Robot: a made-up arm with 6 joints.
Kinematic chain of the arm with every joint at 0, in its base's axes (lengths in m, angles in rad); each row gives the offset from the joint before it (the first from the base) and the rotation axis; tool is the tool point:
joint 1: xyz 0 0 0.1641 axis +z
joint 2: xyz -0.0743 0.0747 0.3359 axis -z
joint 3: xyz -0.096 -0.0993 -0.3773 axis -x
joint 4: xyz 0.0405 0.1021 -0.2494 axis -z
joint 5: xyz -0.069 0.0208 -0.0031 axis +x
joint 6: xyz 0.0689 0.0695 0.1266 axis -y
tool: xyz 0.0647 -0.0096 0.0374
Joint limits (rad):
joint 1: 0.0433..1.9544
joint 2: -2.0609..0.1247
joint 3: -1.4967..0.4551
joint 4: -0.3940..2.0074
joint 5: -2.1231..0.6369
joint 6: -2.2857..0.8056
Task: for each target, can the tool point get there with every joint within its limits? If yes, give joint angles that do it. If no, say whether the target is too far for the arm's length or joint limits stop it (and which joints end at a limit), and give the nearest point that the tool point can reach.
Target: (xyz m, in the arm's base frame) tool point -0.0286 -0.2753 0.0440
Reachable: yes | joints 1.7869 -1.6979 -1.0400 1.6891 -1.1498 -1.8933
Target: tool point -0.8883 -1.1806 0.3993
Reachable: no: too far | nearest point -0.2957 -0.3931 0.2145 | short by 1.003 m
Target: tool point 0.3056 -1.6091 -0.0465
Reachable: no: too far | nearest point 0.0463 -0.4794 0.0721 | short by 1.165 m
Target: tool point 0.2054 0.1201 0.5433
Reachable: no: joint limits stop it (at a limit: joint 1, joint 2, joint 3, joint 4, joint 6) | nearest point 0.1192 -0.0717 0.4177 | short by 0.245 m
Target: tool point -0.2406 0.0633 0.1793
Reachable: yes | joints 0.5474 -1.3097 -1.2479 0.8756 -0.4315 -0.9698
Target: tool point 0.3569 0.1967 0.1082
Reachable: no: joint limits stop it (at a limit: joint 1, joint 2, joint 6) | nearest point 0.1094 0.2236 0.1078 | short by 0.249 m
